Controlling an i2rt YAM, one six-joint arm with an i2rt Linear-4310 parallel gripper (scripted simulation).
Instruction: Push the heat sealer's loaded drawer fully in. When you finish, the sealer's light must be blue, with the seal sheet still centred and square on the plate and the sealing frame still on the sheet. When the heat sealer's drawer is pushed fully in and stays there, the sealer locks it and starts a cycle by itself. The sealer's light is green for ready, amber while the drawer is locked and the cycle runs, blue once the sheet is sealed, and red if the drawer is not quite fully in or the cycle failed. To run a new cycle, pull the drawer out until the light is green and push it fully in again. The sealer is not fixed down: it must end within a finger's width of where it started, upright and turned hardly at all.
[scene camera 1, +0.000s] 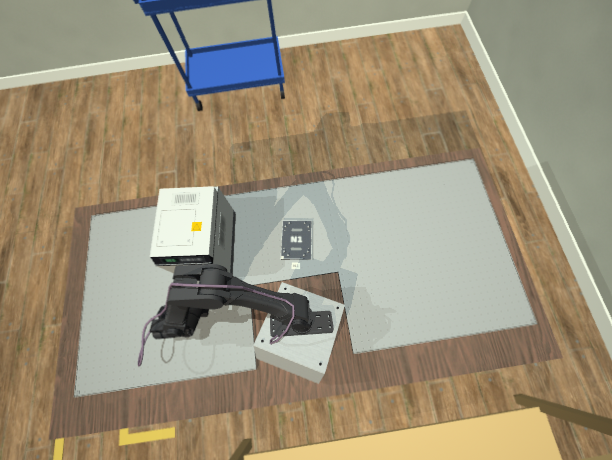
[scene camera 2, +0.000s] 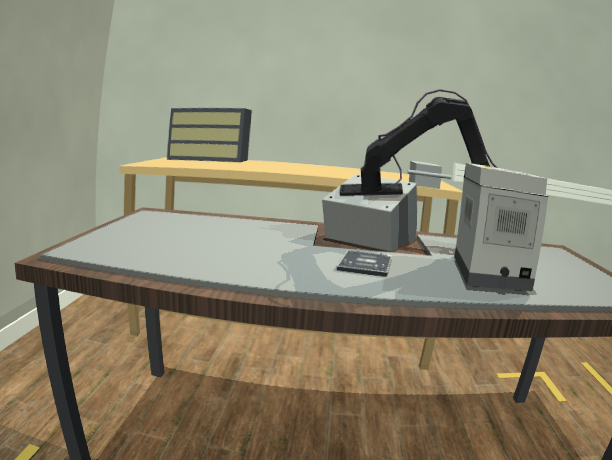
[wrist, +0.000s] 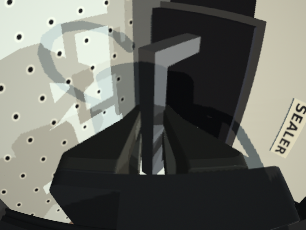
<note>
In view: my gripper (wrist: 152, 112) and a heat sealer (scene camera 2: 500, 231).
The heat sealer shows as well in scene camera 1 (scene camera 1: 196, 225) and in the wrist view (wrist: 236, 85).
</note>
